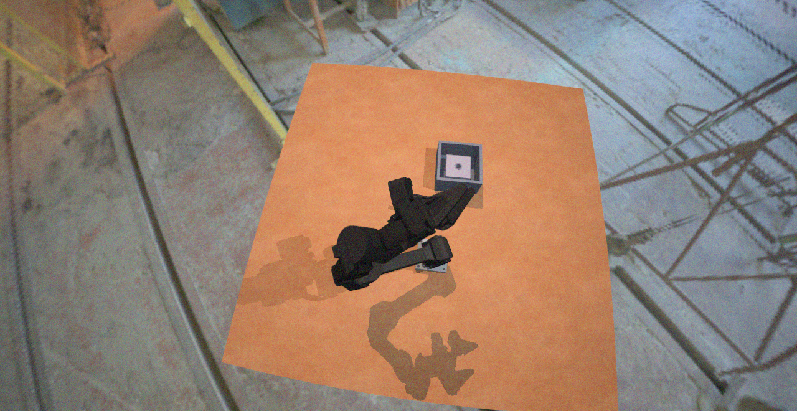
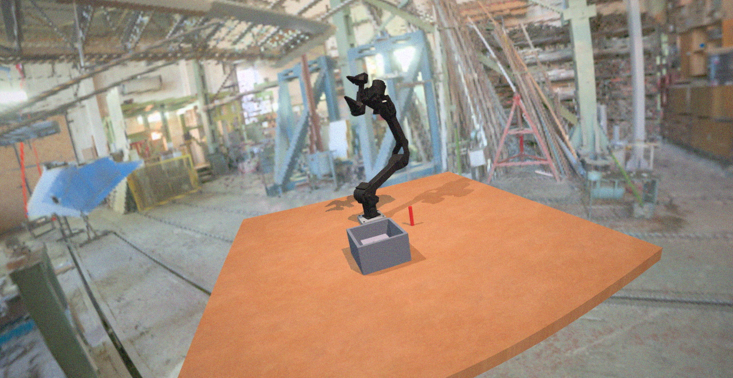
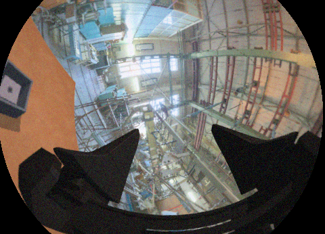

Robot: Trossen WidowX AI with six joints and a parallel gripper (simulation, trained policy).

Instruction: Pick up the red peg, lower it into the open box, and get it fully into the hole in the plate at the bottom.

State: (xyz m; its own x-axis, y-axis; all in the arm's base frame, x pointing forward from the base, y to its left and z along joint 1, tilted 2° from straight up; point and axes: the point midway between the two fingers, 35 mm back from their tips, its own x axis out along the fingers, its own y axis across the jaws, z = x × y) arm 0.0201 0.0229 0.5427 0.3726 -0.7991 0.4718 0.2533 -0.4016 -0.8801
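The red peg is 160 mm ahead of my gripper tip, 110 mm to the left of it and 540 mm below it. From my gripper tip the other things lie so: grey box: 290 mm ahead, 110 mm to the right, 550 mm below; pale plate: 290 mm ahead, 110 mm to the right, 540 mm below.
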